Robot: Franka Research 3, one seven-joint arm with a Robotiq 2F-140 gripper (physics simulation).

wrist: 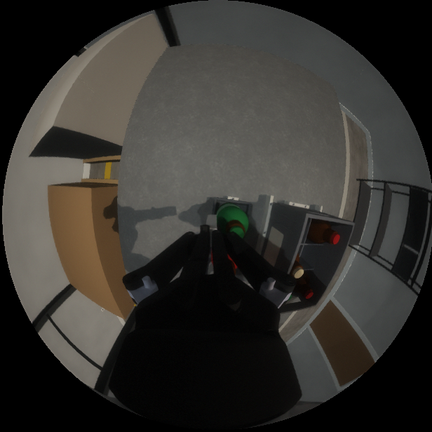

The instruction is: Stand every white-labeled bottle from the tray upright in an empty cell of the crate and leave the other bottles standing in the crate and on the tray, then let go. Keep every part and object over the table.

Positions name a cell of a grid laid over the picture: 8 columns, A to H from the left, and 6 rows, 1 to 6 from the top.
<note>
I see my gripper (D4) and a green bottle (E4).
</note>
